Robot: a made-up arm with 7 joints.
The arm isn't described. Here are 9 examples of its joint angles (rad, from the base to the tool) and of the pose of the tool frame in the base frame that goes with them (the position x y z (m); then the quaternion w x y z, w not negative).
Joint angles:
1: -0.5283 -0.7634 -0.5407 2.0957 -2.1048 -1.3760 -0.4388
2: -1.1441 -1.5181 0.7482 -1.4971 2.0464 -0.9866 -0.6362
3: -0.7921 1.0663 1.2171 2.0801 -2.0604 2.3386 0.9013
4: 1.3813 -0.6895 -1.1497 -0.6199 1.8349 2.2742 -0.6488
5: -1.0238 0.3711 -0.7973 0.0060 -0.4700 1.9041 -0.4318
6: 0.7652 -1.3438 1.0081 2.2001 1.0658 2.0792 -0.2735
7: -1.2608 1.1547 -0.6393 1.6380 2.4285 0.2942 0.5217
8: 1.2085 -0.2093 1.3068 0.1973 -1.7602 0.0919 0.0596
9: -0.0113 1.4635 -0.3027 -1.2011 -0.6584 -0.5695 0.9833
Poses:
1: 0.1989 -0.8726 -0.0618 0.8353 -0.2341 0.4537 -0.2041
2: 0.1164 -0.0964 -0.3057 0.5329 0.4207 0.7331 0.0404
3: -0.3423 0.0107 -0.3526 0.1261 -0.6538 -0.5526 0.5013
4: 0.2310 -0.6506 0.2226 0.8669 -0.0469 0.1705 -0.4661
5: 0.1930 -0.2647 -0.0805 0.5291 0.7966 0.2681 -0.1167
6: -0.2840 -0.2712 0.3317 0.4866 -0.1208 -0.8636 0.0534
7: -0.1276 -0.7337 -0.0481 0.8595 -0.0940 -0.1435 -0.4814
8: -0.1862 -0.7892 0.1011 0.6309 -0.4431 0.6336 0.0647
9: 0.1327 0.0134 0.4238 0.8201 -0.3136 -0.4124 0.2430
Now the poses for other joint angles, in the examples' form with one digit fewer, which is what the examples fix.
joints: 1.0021 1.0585 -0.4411 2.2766 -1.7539 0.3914 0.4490
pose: -0.373 -0.047 0.268 0.518 0.523 0.675 -0.052
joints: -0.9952 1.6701 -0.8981 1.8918 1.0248 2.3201 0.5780
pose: 0.059 -0.395 -0.041 0.579 -0.777 0.237 -0.075
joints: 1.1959 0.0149 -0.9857 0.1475 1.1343 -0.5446 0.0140
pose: 0.218 -0.035 0.142 0.809 -0.070 0.194 0.550
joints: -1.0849 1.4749 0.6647 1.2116 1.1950 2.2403 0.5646
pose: 0.072 -0.377 0.027 0.139 0.888 -0.394 0.192
